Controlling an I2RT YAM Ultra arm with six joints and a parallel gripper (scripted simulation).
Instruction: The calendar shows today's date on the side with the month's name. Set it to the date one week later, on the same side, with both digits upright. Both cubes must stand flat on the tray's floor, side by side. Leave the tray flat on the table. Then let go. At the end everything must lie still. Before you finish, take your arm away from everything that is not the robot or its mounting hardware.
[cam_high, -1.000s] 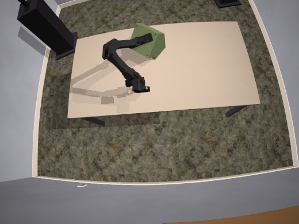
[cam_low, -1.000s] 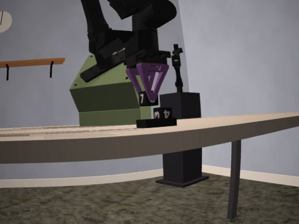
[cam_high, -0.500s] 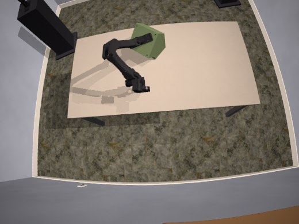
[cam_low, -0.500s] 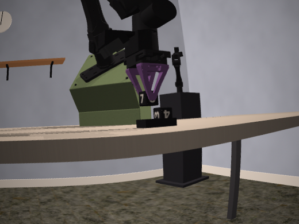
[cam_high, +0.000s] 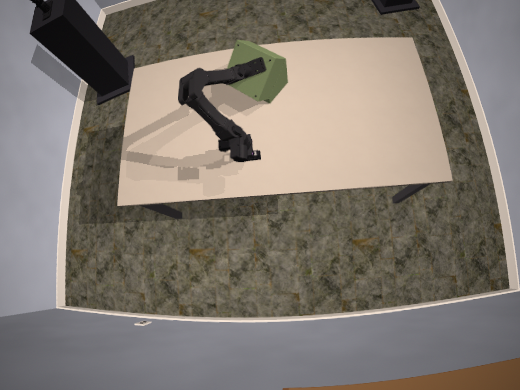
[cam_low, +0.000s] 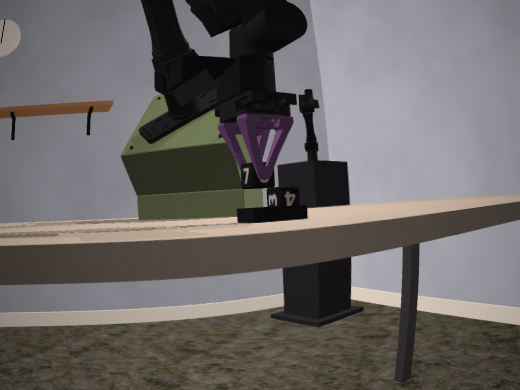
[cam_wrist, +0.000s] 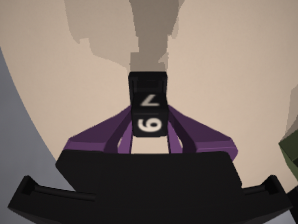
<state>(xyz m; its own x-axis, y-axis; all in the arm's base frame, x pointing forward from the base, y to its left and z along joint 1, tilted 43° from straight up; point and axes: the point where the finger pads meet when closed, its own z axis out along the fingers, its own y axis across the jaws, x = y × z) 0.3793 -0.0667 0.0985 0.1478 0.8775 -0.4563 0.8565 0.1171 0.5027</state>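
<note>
Now: hand 2 cm to the right of the black calendar tray and 5 cm above it.
</note>
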